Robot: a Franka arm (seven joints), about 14 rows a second.
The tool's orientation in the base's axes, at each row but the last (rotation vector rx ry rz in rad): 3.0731, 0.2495, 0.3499; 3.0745, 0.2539, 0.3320; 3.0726, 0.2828, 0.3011; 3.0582, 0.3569, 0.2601; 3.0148, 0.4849, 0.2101; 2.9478, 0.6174, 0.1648; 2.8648, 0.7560, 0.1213; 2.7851, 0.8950, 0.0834
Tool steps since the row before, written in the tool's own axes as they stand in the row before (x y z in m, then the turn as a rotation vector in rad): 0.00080, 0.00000, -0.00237, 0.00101, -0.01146, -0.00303; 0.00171, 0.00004, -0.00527, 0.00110, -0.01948, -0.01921; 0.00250, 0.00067, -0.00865, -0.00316, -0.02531, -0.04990; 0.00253, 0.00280, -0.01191, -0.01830, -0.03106, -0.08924; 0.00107, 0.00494, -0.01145, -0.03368, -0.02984, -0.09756; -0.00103, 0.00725, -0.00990, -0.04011, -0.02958, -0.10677; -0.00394, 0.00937, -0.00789, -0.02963, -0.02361, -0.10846; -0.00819, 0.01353, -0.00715, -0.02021, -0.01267, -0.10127
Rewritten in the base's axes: 0.00023, 0.00018, 0.00248, -0.00149, 0.01153, 0.00253; 0.00052, 0.00036, 0.00550, -0.00615, 0.01979, 0.01790; 0.00083, 0.00000, 0.00899, -0.01731, 0.02544, 0.04684; 0.00100, -0.00176, 0.01233, -0.03991, 0.02876, 0.08273; 0.00083, -0.00368, 0.01194, -0.05523, 0.02321, 0.08919; 0.00060, -0.00602, 0.01073, -0.06220, 0.02128, 0.09778; 0.00012, -0.00880, 0.00939, -0.05043, 0.02163, 0.10093; 0.00019, -0.01415, 0.01005, -0.03569, 0.01710, 0.09622
